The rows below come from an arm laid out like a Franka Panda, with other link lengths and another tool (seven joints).
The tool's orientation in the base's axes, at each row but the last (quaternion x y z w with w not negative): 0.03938 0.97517 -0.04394 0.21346; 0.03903 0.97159 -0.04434 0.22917; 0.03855 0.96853 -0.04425 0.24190; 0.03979 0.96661 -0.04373 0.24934; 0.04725 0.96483 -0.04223 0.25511
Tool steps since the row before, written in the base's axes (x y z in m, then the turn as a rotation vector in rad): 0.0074 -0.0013 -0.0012 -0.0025 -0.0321 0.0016; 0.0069 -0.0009 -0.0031 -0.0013 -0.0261 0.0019; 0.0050 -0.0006 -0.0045 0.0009 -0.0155 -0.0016; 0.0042 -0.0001 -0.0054 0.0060 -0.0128 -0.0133; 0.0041 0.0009 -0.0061 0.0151 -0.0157 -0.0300
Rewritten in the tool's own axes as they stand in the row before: -0.0063 -0.0005 0.0043 -0.0003 -0.0322 0.0008; -0.0048 0.0000 0.0059 -0.0011 -0.0262 0.0004; -0.0023 0.0002 0.0063 -0.0009 -0.0152 0.0034; -0.0010 0.0007 0.0067 0.0005 -0.0113 0.0158; -0.0005 0.0017 0.0072 0.0007 -0.0122 0.0350
